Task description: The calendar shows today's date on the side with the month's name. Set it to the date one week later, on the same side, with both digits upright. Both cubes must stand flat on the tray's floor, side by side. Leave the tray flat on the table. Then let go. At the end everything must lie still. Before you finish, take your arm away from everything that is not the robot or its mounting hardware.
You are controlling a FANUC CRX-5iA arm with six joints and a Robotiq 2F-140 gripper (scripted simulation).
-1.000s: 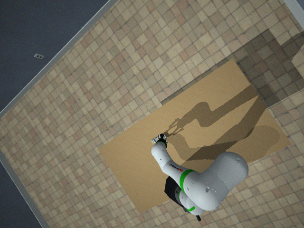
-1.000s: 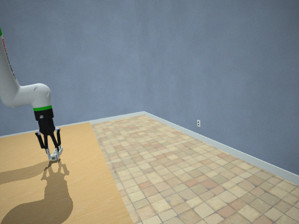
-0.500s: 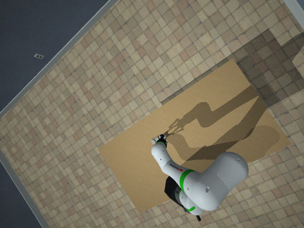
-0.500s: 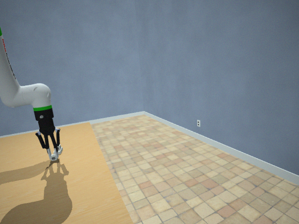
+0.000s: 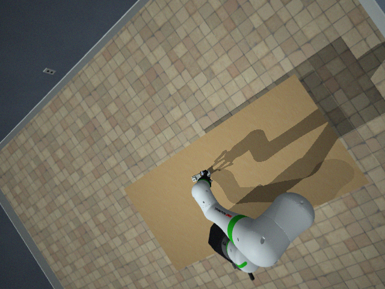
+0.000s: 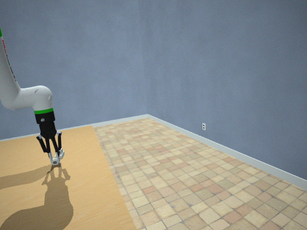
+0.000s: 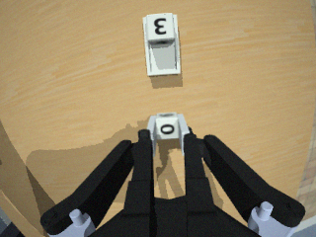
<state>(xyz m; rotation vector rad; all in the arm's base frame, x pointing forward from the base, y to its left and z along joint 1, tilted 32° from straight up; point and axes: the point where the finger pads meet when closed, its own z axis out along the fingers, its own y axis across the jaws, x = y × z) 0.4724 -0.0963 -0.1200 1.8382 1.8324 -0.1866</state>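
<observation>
The white tray lies 11 cm to the left of my hand, 3 cm below it and 1 cm ahead of it.
</observation>
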